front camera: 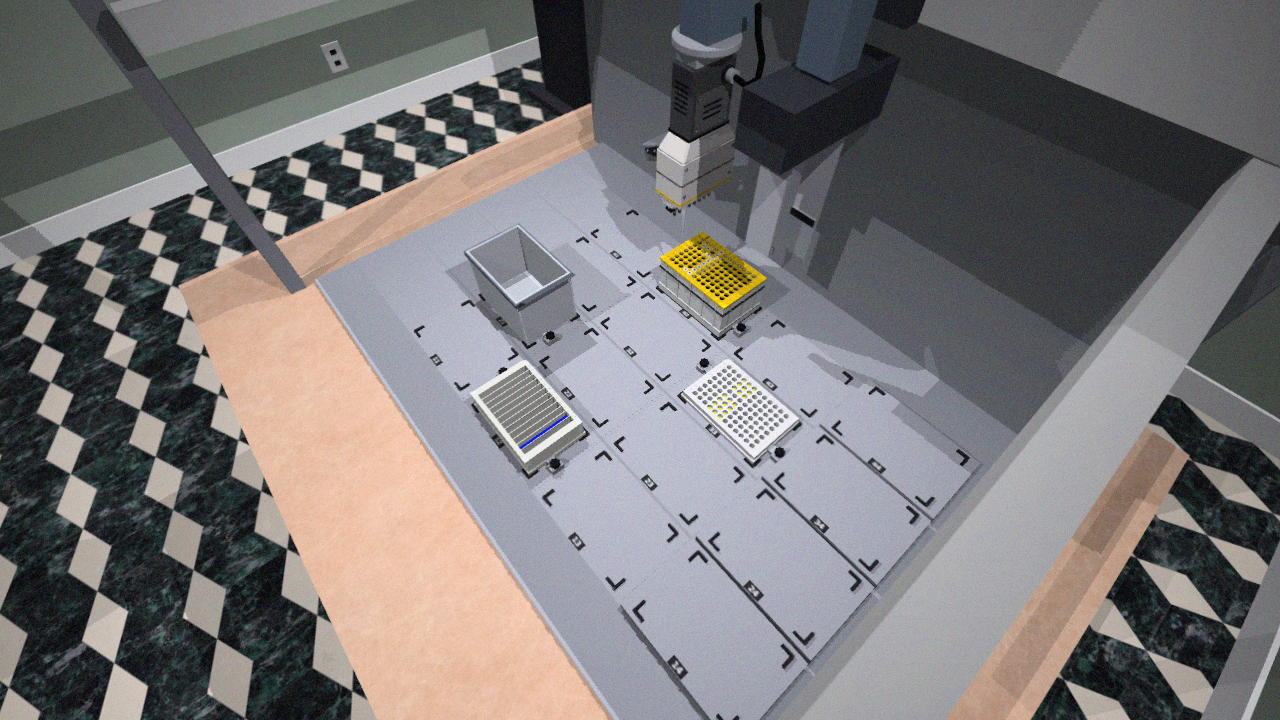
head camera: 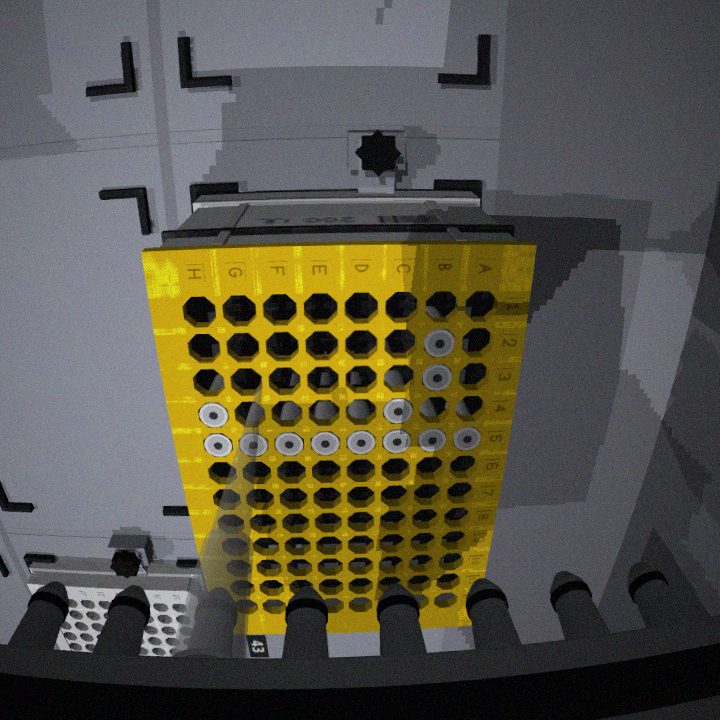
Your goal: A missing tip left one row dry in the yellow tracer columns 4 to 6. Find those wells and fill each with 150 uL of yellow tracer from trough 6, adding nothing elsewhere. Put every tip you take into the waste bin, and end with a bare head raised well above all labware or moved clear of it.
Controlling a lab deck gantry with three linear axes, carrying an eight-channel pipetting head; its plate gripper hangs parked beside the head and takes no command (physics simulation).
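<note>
The pipetting head (front camera: pixel 693 170) hangs above the far side of the yellow tip rack (front camera: pixel 689 298) (head camera: pixel 339 287). In the head view the third nozzle from the left carries one translucent tip (head camera: pixel 231 537); the other nozzles (head camera: pixel 306 614) look bare. The rack holds tips at B2, B3, C4, H4 and all along row 5. The white well plate (front camera: pixel 757 453) (head camera: pixel 174 591) has yellow wells near its middle; single wells are too small to read. The trough block (front camera: pixel 550 445) shows blue in one trough; yellow is not discernible. The grey waste bin (front camera: pixel 546 315) is open-topped. The parked plate gripper's fingers cannot be made out.
A dark block (front camera: pixel 783 120) on a blue column (front camera: pixel 836 40) hangs beside the head. Black clamp knobs (front camera: pixel 550 335) (head camera: pixel 378 153) stand at the labware edges. The bin stands left of the tip rack, behind the trough block. A grey post (front camera: pixel 205 152) rises at the deck's left.
</note>
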